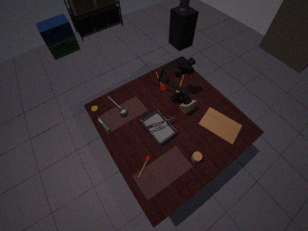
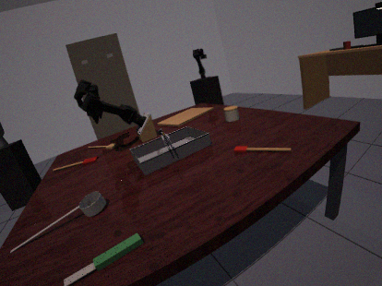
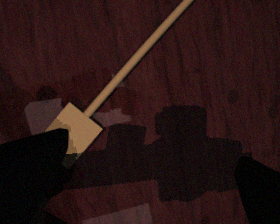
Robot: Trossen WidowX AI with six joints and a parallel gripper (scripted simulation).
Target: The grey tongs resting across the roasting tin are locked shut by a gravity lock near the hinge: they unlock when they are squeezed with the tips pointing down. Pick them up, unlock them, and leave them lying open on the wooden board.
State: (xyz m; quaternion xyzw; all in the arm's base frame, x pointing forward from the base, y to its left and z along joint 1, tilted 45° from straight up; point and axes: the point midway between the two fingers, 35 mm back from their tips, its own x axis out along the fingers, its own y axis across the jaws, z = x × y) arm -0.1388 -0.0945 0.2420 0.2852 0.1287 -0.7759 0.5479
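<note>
My gripper tip is now 50 cm short of the grey roasting tin, 26 cm to the right of it and 15 cm above it. The rest, counted from my gripper tip: wooden board (58 cm to the left, 16 cm below); then round tub (41 cm ahead, 68 cm to the left, 14 cm below); then green-handled knife (92 cm ahead, 7 cm to the right, 16 cm below).
</note>
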